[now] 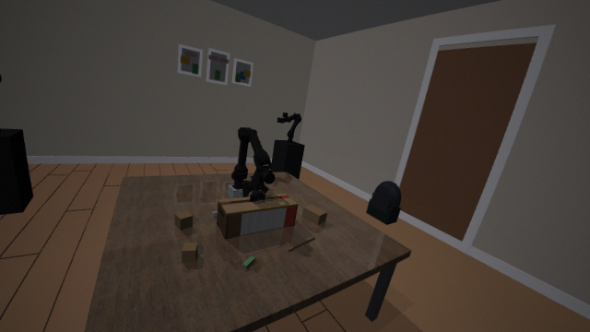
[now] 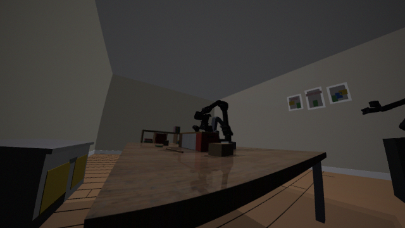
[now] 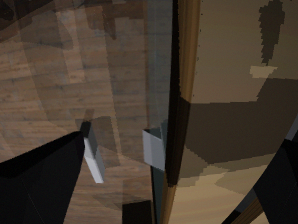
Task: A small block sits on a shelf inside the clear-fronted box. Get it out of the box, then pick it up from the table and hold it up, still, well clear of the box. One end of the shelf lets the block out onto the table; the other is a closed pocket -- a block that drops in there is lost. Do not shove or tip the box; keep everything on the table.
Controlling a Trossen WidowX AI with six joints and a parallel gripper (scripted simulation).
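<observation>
Now: the blue block 5 cm ahead of my gripper tip and 3 cm to the right of it. Round my gripper tip: box 4 cm ahead, 4 cm to the left, 3 cm below; green piece 31 cm ahead, 15 cm to the right, 8 cm below; thin stick 32 cm ahead, 14 cm to the left, 9 cm below.
</observation>
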